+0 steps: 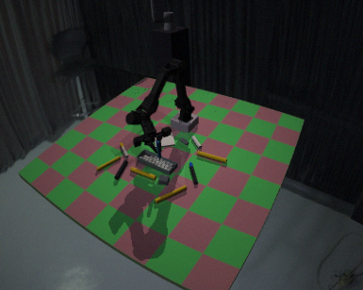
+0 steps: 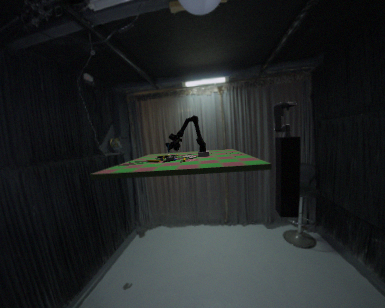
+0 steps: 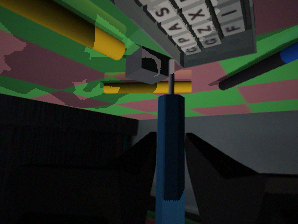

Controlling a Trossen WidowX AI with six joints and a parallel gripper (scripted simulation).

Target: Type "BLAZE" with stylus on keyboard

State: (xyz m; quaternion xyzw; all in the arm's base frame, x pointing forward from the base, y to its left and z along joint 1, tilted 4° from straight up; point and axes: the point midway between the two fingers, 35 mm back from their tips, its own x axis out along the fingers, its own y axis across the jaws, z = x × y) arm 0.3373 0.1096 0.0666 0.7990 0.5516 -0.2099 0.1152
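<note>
The grey block lies 6 cm ahead of my gripper tip, 8 cm to the left of it and 9 cm below it. From my gripper tip the other things lie so: blue stylus: 1 cm below; then stylus tip: 5 cm below; then blue-tipped pen: 9 cm behind, 13 cm to the left, 10 cm below.
</note>
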